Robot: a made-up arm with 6 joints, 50 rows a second.
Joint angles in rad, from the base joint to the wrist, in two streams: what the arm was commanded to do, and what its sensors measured. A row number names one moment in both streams.
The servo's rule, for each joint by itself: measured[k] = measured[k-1] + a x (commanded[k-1-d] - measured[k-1]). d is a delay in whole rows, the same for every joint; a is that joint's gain. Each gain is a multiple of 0.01, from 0.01 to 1. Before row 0 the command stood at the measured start. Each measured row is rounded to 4 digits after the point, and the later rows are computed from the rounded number. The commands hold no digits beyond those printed.
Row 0, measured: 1.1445, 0.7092, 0.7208, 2.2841, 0.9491, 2.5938
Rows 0 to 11, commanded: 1.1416, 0.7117, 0.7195, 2.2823, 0.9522, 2.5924; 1.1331, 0.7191, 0.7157, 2.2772, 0.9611, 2.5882; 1.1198, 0.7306, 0.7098, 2.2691, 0.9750, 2.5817; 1.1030, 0.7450, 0.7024, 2.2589, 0.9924, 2.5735; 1.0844, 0.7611, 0.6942, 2.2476, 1.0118, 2.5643; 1.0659, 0.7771, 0.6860, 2.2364, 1.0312, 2.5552; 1.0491, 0.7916, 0.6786, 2.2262, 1.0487, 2.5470; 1.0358, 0.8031, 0.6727, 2.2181, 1.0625, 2.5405; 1.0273, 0.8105, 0.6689, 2.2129, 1.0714, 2.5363; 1.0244, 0.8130, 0.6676, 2.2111, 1.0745, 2.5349; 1.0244, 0.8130, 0.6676, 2.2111, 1.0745, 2.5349; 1.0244, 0.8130, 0.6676, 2.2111, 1.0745, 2.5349
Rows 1 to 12, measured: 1.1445, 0.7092, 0.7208, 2.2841, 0.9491, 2.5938; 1.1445, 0.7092, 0.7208, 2.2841, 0.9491, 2.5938; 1.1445, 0.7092, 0.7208, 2.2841, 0.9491, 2.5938; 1.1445, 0.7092, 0.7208, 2.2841, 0.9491, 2.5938; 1.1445, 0.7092, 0.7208, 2.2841, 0.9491, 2.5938; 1.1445, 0.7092, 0.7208, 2.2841, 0.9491, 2.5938; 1.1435, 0.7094, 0.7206, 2.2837, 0.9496, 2.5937; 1.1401, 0.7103, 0.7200, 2.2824, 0.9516, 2.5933; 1.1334, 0.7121, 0.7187, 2.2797, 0.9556, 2.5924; 1.1234, 0.7151, 0.7166, 2.2755, 0.9619, 2.5909; 1.1105, 0.7192, 0.7137, 2.2699, 0.9704, 2.5888; 1.0958, 0.7244, 0.7101, 2.2632, 0.9807, 2.5861
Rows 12 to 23, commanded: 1.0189, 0.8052, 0.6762, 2.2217, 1.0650, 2.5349; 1.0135, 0.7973, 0.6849, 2.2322, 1.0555, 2.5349; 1.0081, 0.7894, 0.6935, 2.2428, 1.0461, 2.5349; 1.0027, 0.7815, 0.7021, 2.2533, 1.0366, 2.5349; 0.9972, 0.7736, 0.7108, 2.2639, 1.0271, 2.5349; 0.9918, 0.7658, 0.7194, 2.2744, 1.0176, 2.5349; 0.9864, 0.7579, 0.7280, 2.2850, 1.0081, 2.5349; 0.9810, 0.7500, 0.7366, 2.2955, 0.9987, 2.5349; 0.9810, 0.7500, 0.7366, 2.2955, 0.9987, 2.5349; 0.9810, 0.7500, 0.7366, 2.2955, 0.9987, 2.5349; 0.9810, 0.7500, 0.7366, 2.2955, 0.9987, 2.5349; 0.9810, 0.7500, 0.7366, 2.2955, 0.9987, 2.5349
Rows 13 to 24, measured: 1.0804, 0.7304, 0.7060, 2.2558, 0.9923, 2.5830; 1.0657, 0.7369, 0.7017, 2.2483, 1.0042, 2.5796; 1.0530, 0.7435, 0.6974, 2.2412, 1.0156, 2.5761; 1.0436, 0.7498, 0.6935, 2.2352, 1.0256, 2.5728; 1.0373, 0.7555, 0.6901, 2.2304, 1.0339, 2.5698; 1.0330, 0.7607, 0.6872, 2.2265, 1.0408, 2.5670; 1.0283, 0.7647, 0.6858, 2.2255, 1.0449, 2.5644; 1.0234, 0.7676, 0.6857, 2.2268, 1.0467, 2.5620; 1.0184, 0.7696, 0.6867, 2.2300, 1.0466, 2.5598; 1.0132, 0.7707, 0.6887, 2.2347, 1.0449, 2.5578; 1.0079, 0.7710, 0.6916, 2.2405, 1.0419, 2.5560; 1.0026, 0.7705, 0.6952, 2.2473, 1.0378, 2.5543
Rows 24 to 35, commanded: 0.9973, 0.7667, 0.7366, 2.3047, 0.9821, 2.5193; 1.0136, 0.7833, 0.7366, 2.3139, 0.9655, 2.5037; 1.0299, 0.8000, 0.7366, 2.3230, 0.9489, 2.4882; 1.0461, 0.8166, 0.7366, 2.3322, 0.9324, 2.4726; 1.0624, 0.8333, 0.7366, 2.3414, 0.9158, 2.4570; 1.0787, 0.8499, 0.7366, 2.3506, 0.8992, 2.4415; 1.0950, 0.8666, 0.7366, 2.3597, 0.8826, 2.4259; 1.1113, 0.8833, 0.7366, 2.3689, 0.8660, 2.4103; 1.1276, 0.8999, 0.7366, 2.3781, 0.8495, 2.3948; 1.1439, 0.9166, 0.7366, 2.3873, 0.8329, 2.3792; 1.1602, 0.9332, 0.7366, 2.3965, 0.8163, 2.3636; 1.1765, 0.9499, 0.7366, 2.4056, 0.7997, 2.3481
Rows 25 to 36, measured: 0.9973, 0.7694, 0.6995, 2.2548, 1.0328, 2.5527; 0.9919, 0.7677, 0.7043, 2.2629, 1.0270, 2.5513; 0.9883, 0.7661, 0.7085, 2.2694, 1.0222, 2.5500; 0.9859, 0.7647, 0.7122, 2.2746, 1.0182, 2.5488; 0.9843, 0.7634, 0.7154, 2.2788, 1.0149, 2.5477; 0.9832, 0.7622, 0.7182, 2.2821, 1.0121, 2.5467; 0.9879, 0.7626, 0.7206, 2.2866, 1.0070, 2.5445; 0.9964, 0.7645, 0.7227, 2.2921, 0.9999, 2.5412; 1.0075, 0.7677, 0.7245, 2.2983, 0.9912, 2.5370; 1.0202, 0.7721, 0.7261, 2.3051, 0.9812, 2.5318; 1.0341, 0.7776, 0.7275, 2.3124, 0.9701, 2.5258; 1.0488, 0.7841, 0.7287, 2.3200, 0.9580, 2.5191
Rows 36 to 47, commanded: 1.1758, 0.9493, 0.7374, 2.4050, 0.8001, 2.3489; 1.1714, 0.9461, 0.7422, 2.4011, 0.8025, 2.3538; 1.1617, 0.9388, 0.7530, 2.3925, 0.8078, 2.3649; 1.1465, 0.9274, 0.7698, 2.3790, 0.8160, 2.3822; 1.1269, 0.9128, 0.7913, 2.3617, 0.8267, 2.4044; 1.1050, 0.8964, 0.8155, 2.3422, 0.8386, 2.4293; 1.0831, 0.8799, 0.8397, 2.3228, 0.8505, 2.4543; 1.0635, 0.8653, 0.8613, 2.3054, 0.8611, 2.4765; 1.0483, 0.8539, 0.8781, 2.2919, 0.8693, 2.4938; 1.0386, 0.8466, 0.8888, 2.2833, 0.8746, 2.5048; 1.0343, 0.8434, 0.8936, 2.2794, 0.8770, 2.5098; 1.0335, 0.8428, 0.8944, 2.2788, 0.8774, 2.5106
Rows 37 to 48, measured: 1.0640, 0.7915, 0.7297, 2.3279, 0.9452, 2.5116; 1.0796, 0.7998, 0.7306, 2.3361, 0.9317, 2.5035; 1.0954, 0.8088, 0.7314, 2.3445, 0.9177, 2.4948; 1.1114, 0.8185, 0.7321, 2.3531, 0.9033, 2.4856; 1.1275, 0.8288, 0.7327, 2.3618, 0.8885, 2.4758; 1.1437, 0.8397, 0.7332, 2.3706, 0.8734, 2.4656; 1.1543, 0.8496, 0.7337, 2.3775, 0.8609, 2.4563; 1.1599, 0.8583, 0.7348, 2.3822, 0.8510, 2.4481; 1.1605, 0.8655, 0.7372, 2.3843, 0.8437, 2.4414; 1.1559, 0.8711, 0.7414, 2.3832, 0.8390, 2.4367; 1.1463, 0.8749, 0.7479, 2.3789, 0.8369, 2.4341; 1.1327, 0.8768, 0.7567, 2.3716, 0.8372, 2.4337
